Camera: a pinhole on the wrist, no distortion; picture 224 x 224 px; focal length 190.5 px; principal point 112.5 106.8 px. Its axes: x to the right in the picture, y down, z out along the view. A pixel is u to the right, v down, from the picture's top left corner.
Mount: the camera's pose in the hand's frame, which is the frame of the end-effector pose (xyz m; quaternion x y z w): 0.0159 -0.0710 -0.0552 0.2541 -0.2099 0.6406 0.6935
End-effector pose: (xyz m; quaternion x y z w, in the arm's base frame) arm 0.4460 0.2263 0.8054 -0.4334 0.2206 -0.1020 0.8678
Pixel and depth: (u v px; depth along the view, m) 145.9 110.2 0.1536
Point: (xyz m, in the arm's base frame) 0.5051 0.1888 0.9582
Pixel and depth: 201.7 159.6 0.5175
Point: 0.6131 0.5017 1.2567
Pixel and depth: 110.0 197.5 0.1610
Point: 0.4356 0.1984 0.9962
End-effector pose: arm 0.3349 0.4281 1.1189 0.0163 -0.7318 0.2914 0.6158
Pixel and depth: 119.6 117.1 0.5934
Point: 0.1149 -0.1090 1.2653
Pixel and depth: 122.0 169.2 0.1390
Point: 0.3430 0.2683 1.1535
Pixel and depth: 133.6 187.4 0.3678
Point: 0.2224 0.0504 1.0935
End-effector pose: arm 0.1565 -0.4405 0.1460 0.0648 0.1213 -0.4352 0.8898
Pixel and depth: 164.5 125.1 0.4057
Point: 0.0251 -0.6589 0.4647
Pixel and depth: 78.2 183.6 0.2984
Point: -0.1081 -0.5793 0.3194
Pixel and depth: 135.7 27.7 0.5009
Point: 0.0863 -0.9172 0.4194
